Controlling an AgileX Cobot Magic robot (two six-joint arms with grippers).
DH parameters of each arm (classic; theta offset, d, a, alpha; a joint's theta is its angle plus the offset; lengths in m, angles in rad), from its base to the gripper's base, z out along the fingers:
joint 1: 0 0.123 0 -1.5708
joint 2: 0.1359 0 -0.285 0
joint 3: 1.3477 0 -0.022 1.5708
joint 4: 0 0.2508 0 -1.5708
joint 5: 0 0 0.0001 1.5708
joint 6: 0 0.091 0 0
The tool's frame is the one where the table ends.
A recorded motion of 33 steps. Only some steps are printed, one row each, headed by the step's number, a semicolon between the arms.
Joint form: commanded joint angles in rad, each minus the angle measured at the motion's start. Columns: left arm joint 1, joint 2, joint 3, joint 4, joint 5, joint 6; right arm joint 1, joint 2, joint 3, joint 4, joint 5, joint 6.
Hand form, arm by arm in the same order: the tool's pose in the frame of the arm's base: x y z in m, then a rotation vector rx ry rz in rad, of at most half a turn. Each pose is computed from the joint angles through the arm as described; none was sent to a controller.
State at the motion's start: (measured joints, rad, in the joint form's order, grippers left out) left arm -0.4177 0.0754 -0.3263 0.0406 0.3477 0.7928; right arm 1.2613 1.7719 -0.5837 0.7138 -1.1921 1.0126
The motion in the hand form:
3: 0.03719 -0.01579 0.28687 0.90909 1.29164 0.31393; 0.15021 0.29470 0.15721 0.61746 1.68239 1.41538
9: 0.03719 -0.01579 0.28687 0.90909 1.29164 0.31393; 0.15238 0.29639 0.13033 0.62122 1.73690 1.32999
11: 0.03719 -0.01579 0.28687 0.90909 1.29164 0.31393; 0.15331 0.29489 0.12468 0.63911 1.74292 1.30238
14: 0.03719 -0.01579 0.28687 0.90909 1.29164 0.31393; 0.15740 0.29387 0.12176 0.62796 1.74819 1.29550
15: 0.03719 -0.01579 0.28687 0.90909 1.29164 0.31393; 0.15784 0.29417 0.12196 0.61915 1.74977 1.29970
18: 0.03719 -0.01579 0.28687 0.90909 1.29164 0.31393; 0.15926 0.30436 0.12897 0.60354 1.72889 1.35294
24: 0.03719 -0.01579 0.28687 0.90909 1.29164 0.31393; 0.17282 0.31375 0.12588 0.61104 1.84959 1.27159
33: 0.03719 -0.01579 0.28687 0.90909 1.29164 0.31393; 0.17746 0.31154 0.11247 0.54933 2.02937 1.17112
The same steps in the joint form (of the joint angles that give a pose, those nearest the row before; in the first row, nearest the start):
3: -0.0048 -0.0060 -0.0025 -0.0133 -0.0009 -0.0051; 0.0146 0.1346 -0.1020 0.0334 -0.0289 -0.0177
9: -0.0048 -0.0060 -0.0025 -0.0133 -0.0009 -0.0051; 0.0146 0.2197 -0.1102 0.0590 -0.0290 -0.0177
11: -0.0048 -0.0060 -0.0025 -0.0133 -0.0009 -0.0051; 0.0146 0.2356 -0.1102 0.0808 -0.0290 -0.0177
14: -0.0048 -0.0060 -0.0025 -0.0133 -0.0009 -0.0051; -0.0024 0.2459 -0.1102 0.0586 -0.0289 -0.0158
15: -0.0048 -0.0060 -0.0025 -0.0133 -0.0009 -0.0051; -0.0054 0.2459 -0.1102 0.0478 -0.0290 -0.0157
18: -0.0048 -0.0060 -0.0025 -0.0133 -0.0009 -0.0051; -0.0054 0.2459 -0.1466 0.0190 -0.0289 -0.0115
24: -0.0048 -0.0060 -0.0025 -0.0133 -0.0009 -0.0051; -0.0459 0.2459 -0.2092 0.0207 0.1426 -0.0815
33: -0.0048 -0.0060 -0.0025 -0.0133 -0.0009 -0.0051; -0.0851 0.2459 -0.2092 -0.0320 0.3145 -0.1307

